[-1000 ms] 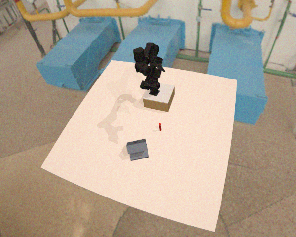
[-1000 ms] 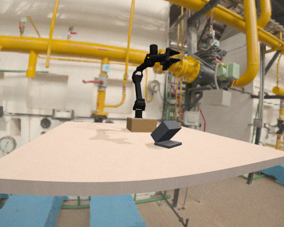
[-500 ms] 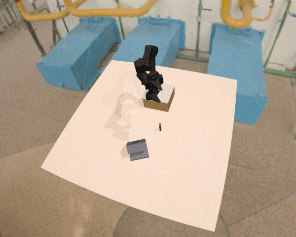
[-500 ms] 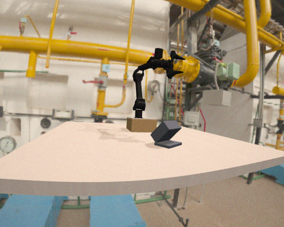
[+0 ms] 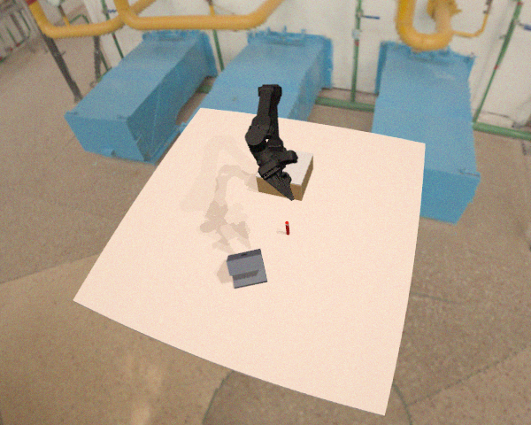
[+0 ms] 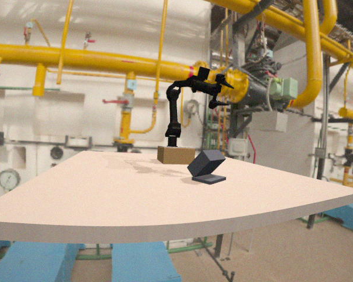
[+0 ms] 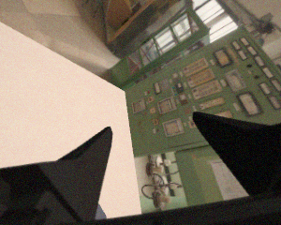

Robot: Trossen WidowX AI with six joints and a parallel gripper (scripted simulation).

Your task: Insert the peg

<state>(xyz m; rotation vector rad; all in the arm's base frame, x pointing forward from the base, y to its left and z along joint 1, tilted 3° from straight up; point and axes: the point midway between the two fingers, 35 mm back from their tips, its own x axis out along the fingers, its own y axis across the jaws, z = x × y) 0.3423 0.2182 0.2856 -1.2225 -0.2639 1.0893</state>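
Right now the round red peg is 340 mm below my gripper tip, 100 mm behind it and 80 mm to the right of it. Round my gripper tip: grey sloped panel (330 mm below, 150 mm to the right, 110 mm ahead).
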